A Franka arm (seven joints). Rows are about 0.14 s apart.
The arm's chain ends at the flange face. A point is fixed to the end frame.
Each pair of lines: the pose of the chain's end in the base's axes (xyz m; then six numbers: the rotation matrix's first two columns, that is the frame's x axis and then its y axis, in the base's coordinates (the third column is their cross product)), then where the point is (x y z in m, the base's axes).
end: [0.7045, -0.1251, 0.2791, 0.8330, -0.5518, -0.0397, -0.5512, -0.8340, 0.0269]
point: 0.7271 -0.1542 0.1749
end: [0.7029, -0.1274, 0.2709, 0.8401, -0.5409, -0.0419, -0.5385, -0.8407, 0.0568]
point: 0.7240 -0.1587 0.1670
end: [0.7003, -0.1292, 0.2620, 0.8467, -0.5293, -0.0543, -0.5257, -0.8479, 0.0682]
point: 0.7201 -0.1605 0.1579
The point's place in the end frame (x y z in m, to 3 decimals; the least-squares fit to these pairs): 0.039 0.009 0.103
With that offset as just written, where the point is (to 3 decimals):
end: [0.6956, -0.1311, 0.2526, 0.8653, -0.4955, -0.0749, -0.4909, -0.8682, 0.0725]
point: 0.715 -0.161 0.148
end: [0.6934, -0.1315, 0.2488, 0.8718, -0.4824, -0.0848, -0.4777, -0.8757, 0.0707]
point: 0.712 -0.160 0.144
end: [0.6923, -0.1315, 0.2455, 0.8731, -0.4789, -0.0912, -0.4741, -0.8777, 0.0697]
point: 0.710 -0.160 0.140
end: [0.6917, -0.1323, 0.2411, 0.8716, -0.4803, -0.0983, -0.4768, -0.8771, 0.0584]
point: 0.710 -0.159 0.135
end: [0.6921, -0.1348, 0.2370, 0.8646, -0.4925, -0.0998, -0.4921, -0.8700, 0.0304]
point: 0.711 -0.159 0.131
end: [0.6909, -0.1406, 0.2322, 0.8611, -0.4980, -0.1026, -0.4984, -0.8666, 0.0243]
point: 0.710 -0.165 0.126
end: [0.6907, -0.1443, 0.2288, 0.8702, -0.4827, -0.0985, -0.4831, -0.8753, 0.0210]
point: 0.710 -0.168 0.123
